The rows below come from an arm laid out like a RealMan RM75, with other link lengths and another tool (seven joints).
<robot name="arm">
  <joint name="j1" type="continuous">
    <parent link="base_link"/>
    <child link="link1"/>
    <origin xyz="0 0 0.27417" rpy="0 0 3.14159"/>
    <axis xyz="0 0 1"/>
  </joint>
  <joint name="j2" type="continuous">
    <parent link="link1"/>
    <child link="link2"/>
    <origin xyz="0 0 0" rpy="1.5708 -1.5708 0"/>
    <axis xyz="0 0 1"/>
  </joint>
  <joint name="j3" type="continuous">
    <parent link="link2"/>
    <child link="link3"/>
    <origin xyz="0.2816 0 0" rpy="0 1.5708 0"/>
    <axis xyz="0 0 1"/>
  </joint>
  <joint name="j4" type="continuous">
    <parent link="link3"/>
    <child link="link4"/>
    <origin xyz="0 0 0" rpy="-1.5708 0 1.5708"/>
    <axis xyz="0 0 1"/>
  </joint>
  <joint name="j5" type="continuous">
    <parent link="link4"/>
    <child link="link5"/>
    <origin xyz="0 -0.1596 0" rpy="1.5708 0 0"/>
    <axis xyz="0 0 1"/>
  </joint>
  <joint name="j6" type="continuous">
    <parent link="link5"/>
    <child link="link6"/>
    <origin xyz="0 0 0" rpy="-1.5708 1.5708 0"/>
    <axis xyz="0 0 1"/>
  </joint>
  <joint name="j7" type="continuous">
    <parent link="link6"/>
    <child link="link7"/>
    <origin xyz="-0.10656 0 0" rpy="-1.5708 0 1.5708"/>
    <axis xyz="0 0 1"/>
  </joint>
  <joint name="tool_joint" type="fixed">
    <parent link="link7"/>
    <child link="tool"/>
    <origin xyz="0.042 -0.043 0.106" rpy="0.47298 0 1.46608"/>
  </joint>
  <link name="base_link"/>
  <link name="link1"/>
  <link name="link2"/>
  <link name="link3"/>
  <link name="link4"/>
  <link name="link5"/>
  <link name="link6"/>
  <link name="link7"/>
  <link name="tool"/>
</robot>
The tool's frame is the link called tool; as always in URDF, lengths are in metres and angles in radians. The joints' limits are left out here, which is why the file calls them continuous.
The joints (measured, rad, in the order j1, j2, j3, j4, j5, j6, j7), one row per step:
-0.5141, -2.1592, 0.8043, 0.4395, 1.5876, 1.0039, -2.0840
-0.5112, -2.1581, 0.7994, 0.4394, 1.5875, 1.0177, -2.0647
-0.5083, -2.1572, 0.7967, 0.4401, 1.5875, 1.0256, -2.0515
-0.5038, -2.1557, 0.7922, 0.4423, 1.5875, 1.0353, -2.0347
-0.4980, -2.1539, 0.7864, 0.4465, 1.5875, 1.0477, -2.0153
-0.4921, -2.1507, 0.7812, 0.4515, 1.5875, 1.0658, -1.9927
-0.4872, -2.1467, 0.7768, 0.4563, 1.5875, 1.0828, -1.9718
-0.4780, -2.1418, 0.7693, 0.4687, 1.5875, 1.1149, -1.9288
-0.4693, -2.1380, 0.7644, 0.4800, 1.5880, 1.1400, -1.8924
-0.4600, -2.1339, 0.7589, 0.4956, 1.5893, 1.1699, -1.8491
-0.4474, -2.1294, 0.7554, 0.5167, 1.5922, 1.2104, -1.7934
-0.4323, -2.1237, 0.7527, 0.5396, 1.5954, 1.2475, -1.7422
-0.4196, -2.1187, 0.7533, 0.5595, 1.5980, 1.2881, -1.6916
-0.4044, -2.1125, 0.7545, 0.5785, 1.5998, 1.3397, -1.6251
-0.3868, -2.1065, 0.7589, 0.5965, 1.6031, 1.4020, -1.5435
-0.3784, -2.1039, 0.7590, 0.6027, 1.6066, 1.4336, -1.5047
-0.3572, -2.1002, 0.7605, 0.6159, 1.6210, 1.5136, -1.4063
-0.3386, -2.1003, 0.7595, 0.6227, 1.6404, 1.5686, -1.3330
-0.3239, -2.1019, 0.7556, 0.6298, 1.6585, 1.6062, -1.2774
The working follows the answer.
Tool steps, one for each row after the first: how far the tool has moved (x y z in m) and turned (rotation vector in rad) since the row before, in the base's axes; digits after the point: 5 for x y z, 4 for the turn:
0.00024, -0.00198, 0.00061, 0.0040, 0.0049, -0.0172
-0.00042, -0.00132, 0.00046, 0.0034, 0.0050, -0.0106
-0.00097, -0.00141, 0.00111, 0.0064, 0.0070, -0.0125
-0.00109, -0.00158, 0.00169, 0.0088, 0.0080, -0.0154
-0.00061, -0.00215, 0.00218, 0.0087, 0.0091, -0.0225
-0.00065, -0.00179, 0.00234, 0.0085, 0.0096, -0.0219
-0.00043, -0.00359, 0.00373, 0.0179, 0.0205, -0.0459
-0.00097, -0.00321, 0.00278, 0.0152, 0.0198, -0.0376
-0.00076, -0.00357, 0.00329, 0.0191, 0.0252, -0.0473
-0.00073, -0.00570, 0.00331, 0.0213, 0.0338, -0.0644
-0.00242, -0.00556, 0.00383, 0.0222, 0.0352, -0.0579
-0.00093, -0.00644, 0.00272, 0.0167, 0.0318, -0.0625
-0.00125, -0.00864, 0.00260, 0.0197, 0.0372, -0.0782
-0.00137, -0.01154, 0.00142, 0.0191, 0.0422, -0.0948
-0.00076, -0.00602, 0.00047, 0.0076, 0.0175, -0.0444
-0.00192, -0.01660, -0.00063, 0.0140, 0.0414, -0.1123
-0.00318, -0.01359, -0.00220, 0.0065, 0.0304, -0.0751
-0.00312, -0.00963, -0.00178, 0.0079, 0.0240, -0.0530

Tool pose at each row, in the base's axes (x y z in m, rotation vector in rad; rounded; the steps above come from the unrounded poses):
-0.21077, 0.35136, -0.08022, -0.0980, 2.7594, 0.4597
-0.21053, 0.34938, -0.07960, -0.0722, 2.7618, 0.4615
-0.21095, 0.34806, -0.07914, -0.0557, 2.7648, 0.4642
-0.21192, 0.34665, -0.07804, -0.0352, 2.7688, 0.4709
-0.21302, 0.34506, -0.07634, -0.0099, 2.7728, 0.4802
-0.21362, 0.34291, -0.07416, 0.0255, 2.7766, 0.4877
-0.21427, 0.34112, -0.07182, 0.0602, 2.7806, 0.4951
-0.21470, 0.33753, -0.06809, 0.1336, 2.7880, 0.5105
-0.21567, 0.33432, -0.06532, 0.1952, 2.7956, 0.5241
-0.21643, 0.33076, -0.06202, 0.2732, 2.8037, 0.5409
-0.21717, 0.32505, -0.05871, 0.3790, 2.8120, 0.5567
-0.21959, 0.31949, -0.05489, 0.4775, 2.8204, 0.5747
-0.22052, 0.31306, -0.05217, 0.5808, 2.8213, 0.5836
-0.22176, 0.30441, -0.04957, 0.7092, 2.8155, 0.5925
-0.22313, 0.29287, -0.04814, 0.8632, 2.7992, 0.5956
-0.22389, 0.28685, -0.04767, 0.9340, 2.7870, 0.5952
-0.22581, 0.27025, -0.04830, 1.1094, 2.7468, 0.5859
-0.22899, 0.25666, -0.05050, 1.2268, 2.7165, 0.5733
-0.23210, 0.24702, -0.05228, 1.3117, 2.6946, 0.5673

